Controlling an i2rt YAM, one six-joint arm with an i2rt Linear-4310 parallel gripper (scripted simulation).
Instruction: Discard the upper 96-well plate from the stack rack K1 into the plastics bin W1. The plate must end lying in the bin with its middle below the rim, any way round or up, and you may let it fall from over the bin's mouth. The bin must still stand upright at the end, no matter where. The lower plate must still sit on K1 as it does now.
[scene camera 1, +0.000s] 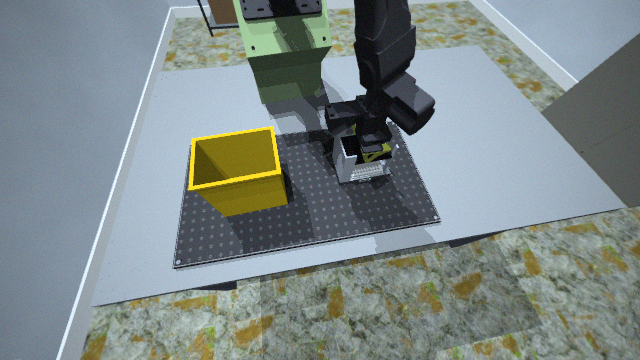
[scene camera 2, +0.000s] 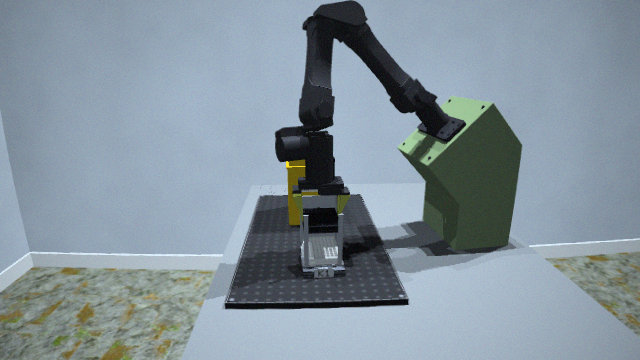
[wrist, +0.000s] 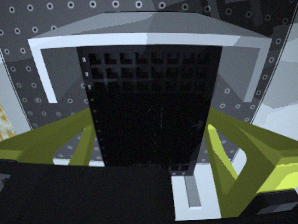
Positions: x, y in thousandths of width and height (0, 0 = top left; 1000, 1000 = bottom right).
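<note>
My gripper (scene camera 2: 501, 612) is visible to me, and I find my gripper (scene camera 1: 566, 412) in scene camera 1 and my gripper (wrist: 502, 507) in the wrist view too. There is a yellow plastics bin W1 (scene camera 1: 374, 479), and scene camera 2 also shows the yellow plastics bin W1 (scene camera 2: 463, 471), though in the wrist view the yellow plastics bin W1 is out of frame. I see a black 96-well plate (scene camera 2: 501, 612), and the wrist view gives me the black 96-well plate (wrist: 559, 614) as well. A white 96-well plate (scene camera 2: 505, 696) is here too.
</note>
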